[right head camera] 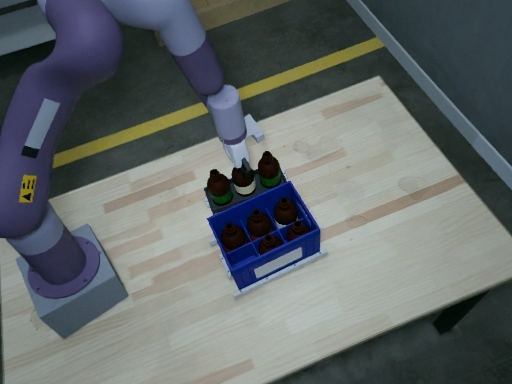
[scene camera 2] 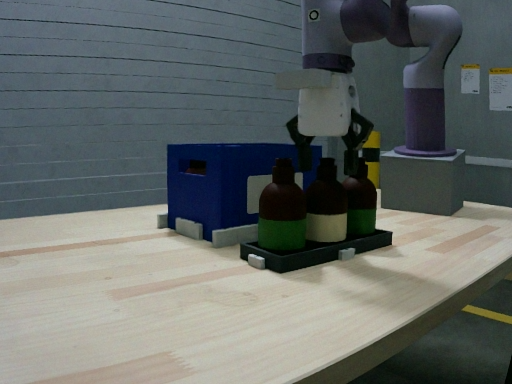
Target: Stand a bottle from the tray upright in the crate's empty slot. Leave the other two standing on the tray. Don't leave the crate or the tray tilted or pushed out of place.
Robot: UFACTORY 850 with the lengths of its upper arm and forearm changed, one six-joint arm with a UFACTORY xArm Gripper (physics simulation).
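The tray (right head camera: 234, 200) (scene camera 2: 310, 260) lies flat and holds three upright brown bottles. The middle bottle (right head camera: 245, 186) (scene camera 2: 326, 220) has a cream label. A green-labelled bottle (right head camera: 220, 189) (scene camera 2: 362, 212) stands on the robot-base side, and another green-labelled bottle (right head camera: 269, 171) (scene camera 2: 282, 215) stands at the other end. My gripper (right head camera: 244, 167) (scene camera 2: 328, 165) is open, pointing down, its fingertips either side of the middle bottle's neck with gaps in the scene view. The blue crate (right head camera: 311, 245) (scene camera 2: 195, 200) stands level beside the tray. Its empty slot (right head camera: 241, 255) is the front-left one in the head view.
Several brown bottles, such as one (right head camera: 258, 224) in the back row, fill the crate's other slots. Pale stop strips (right head camera: 280, 275) (scene camera 2: 189, 228) sit along the crate's foot, and small pale blocks (scene camera 2: 256, 261) sit against the tray. The robot's grey base block (right head camera: 82, 300) (scene camera 2: 422, 182) stands on the table.
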